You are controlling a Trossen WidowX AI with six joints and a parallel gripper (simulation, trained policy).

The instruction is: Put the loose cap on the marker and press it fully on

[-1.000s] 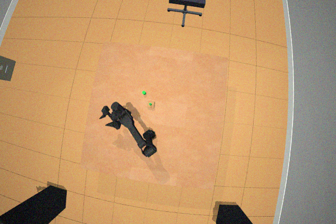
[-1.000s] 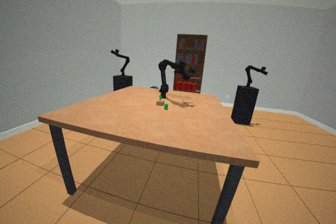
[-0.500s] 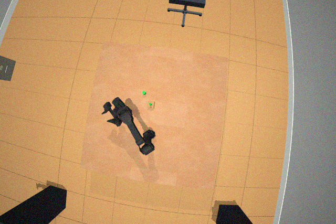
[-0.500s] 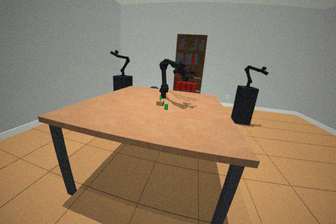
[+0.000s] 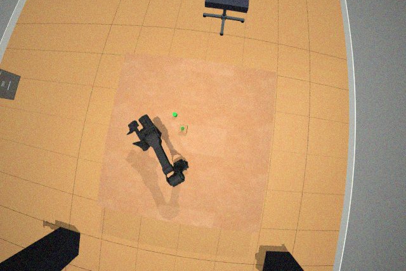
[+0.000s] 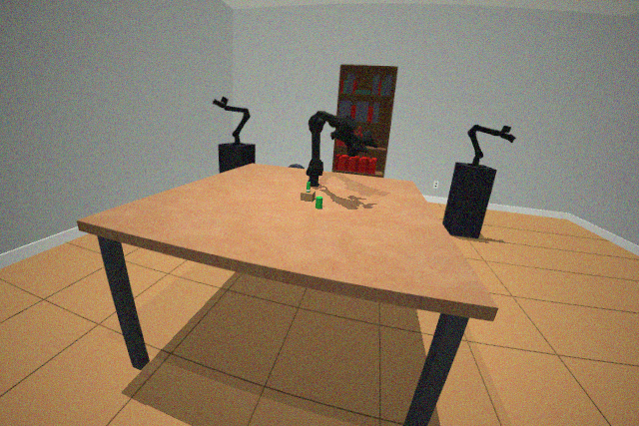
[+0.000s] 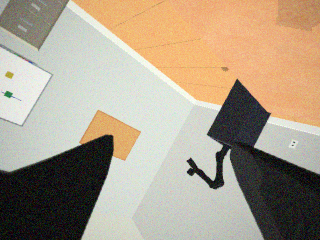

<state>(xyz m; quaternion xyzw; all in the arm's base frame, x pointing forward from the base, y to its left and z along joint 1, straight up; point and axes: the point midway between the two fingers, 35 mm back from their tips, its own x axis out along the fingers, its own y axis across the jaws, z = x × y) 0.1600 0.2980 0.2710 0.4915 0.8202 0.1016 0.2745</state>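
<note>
The green cap is 230 mm below my gripper tip, 220 mm ahead of it and 210 mm to the right of it. Also, from my gripper tip: tan holder block 290 mm to the right, 240 mm below, 120 mm ahead.
</note>
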